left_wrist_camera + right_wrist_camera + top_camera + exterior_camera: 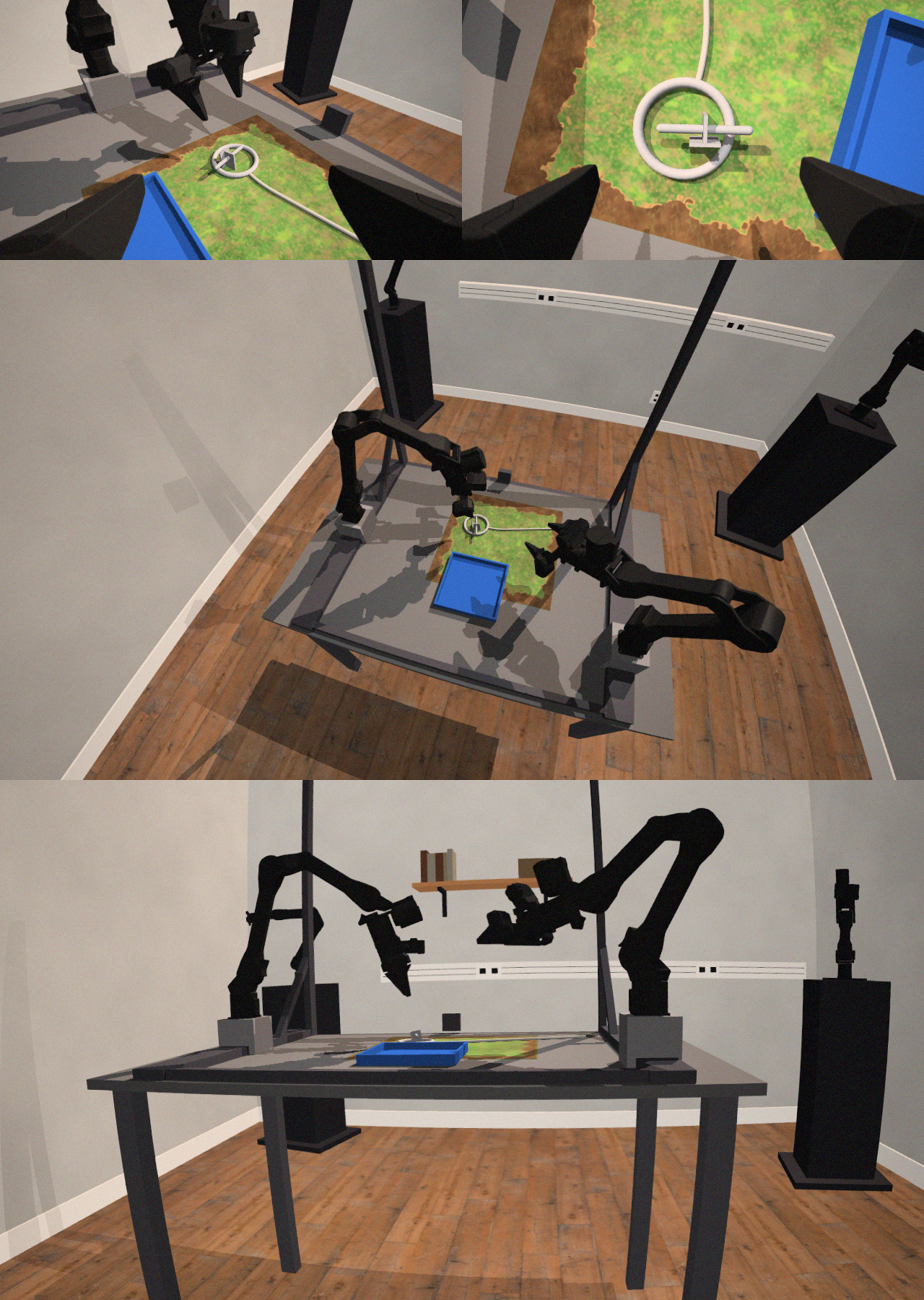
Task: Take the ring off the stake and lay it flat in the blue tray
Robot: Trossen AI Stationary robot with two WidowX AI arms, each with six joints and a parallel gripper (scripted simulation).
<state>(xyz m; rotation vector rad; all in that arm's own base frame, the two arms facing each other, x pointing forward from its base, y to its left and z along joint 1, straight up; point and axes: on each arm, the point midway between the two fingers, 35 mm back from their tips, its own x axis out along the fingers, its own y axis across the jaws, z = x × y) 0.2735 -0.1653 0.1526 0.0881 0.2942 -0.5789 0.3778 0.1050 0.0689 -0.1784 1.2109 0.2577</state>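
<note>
Now: right hand 140 mm above the grey stake, 30 mm to the right of it and 10 mm past it. From my right hand the other things lie so: white ring 150 mm below, 20 mm to the left, 20 mm behind; then blue tray 190 mm ahead, 140 mm below, 120 mm to the left; then green mat 160 mm below, 130 mm to the left, 10 mm ahead.
</note>
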